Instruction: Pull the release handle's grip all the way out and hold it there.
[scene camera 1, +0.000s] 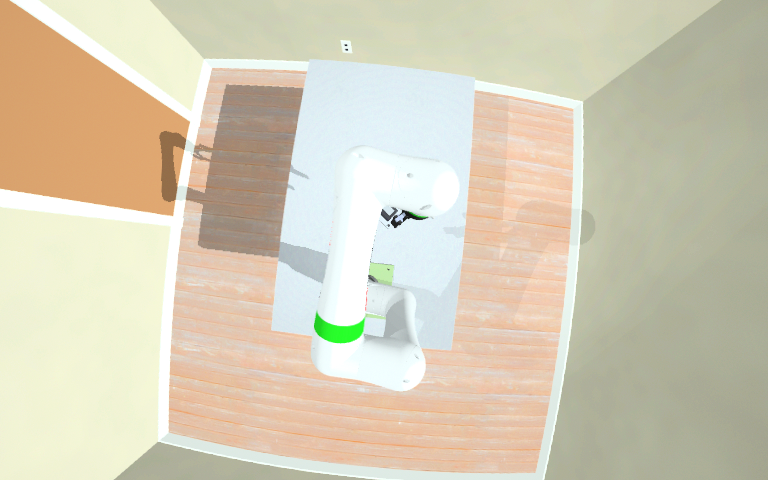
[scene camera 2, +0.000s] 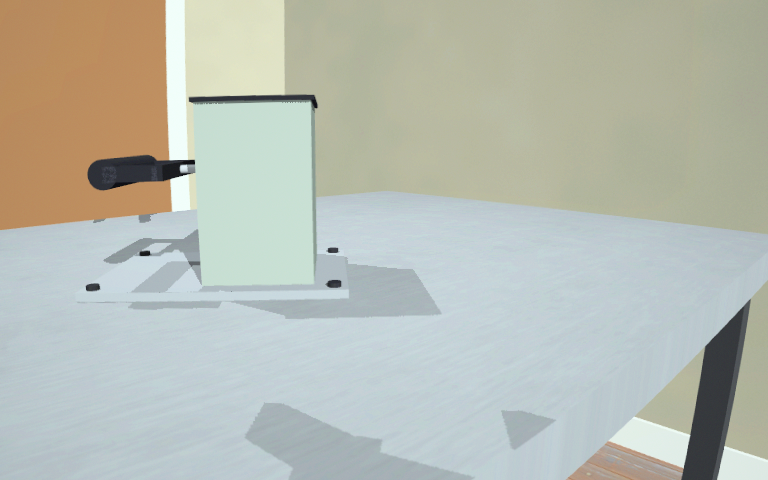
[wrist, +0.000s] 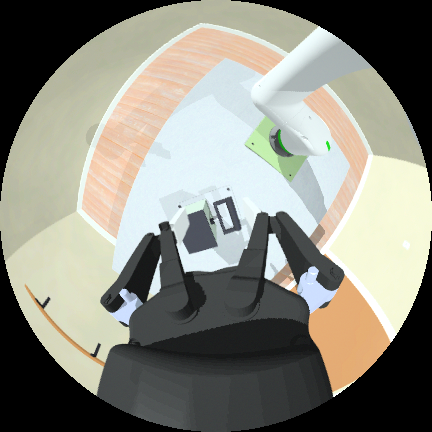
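The release handle's black grip is a rectangular loop beside the pale green housing with a dark lid. A short light rod joins them, with a small gap between grip and housing. My gripper is open and empty. In the wrist view its fingertips are spread, one overlapping the housing's outer side and the other beyond the grip. It looks to be above both, though the exact height is unclear. It does not show in scene camera 2; in scene camera 1 the arm hides much of it.
The housing stands on a bolted light base plate on the grey table. The arm's green mounting plate is on the same table. The white arm reaches over it. Walls surround the room.
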